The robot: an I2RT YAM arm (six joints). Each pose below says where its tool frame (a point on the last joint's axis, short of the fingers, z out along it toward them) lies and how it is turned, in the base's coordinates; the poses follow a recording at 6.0 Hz.
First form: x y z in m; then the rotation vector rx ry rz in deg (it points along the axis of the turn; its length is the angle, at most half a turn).
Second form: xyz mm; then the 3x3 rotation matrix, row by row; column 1 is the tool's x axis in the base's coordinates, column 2 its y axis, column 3 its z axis. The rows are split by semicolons. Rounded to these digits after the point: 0 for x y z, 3 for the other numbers.
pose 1, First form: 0.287 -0.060 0.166 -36.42 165.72 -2.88
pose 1, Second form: 287 -60 166; -0.893 -0.413 0.182; -0.419 0.908 0.005; -0.167 -0.071 -0.983
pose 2, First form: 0.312 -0.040 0.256 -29.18 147.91 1.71
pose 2, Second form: 312 -40 256; -0.803 -0.361 0.475; -0.350 0.930 0.115; -0.483 -0.074 -0.872
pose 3, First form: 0.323 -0.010 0.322 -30.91 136.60 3.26
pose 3, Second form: 323 -10 322; -0.681 -0.395 0.617; -0.365 0.913 0.182; -0.635 -0.101 -0.766
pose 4, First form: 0.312 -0.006 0.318 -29.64 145.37 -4.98
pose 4, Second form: 312 -6 318; -0.778 -0.345 0.525; -0.380 0.924 0.044; -0.500 -0.165 -0.850
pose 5, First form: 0.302 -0.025 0.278 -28.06 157.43 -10.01
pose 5, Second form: 302 -25 278; -0.881 -0.313 0.354; -0.355 0.933 -0.060; -0.311 -0.178 -0.933
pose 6, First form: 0.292 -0.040 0.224 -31.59 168.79 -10.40
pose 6, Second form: 292 -40 224; -0.923 -0.350 0.158; -0.367 0.926 -0.093; -0.114 -0.143 -0.983
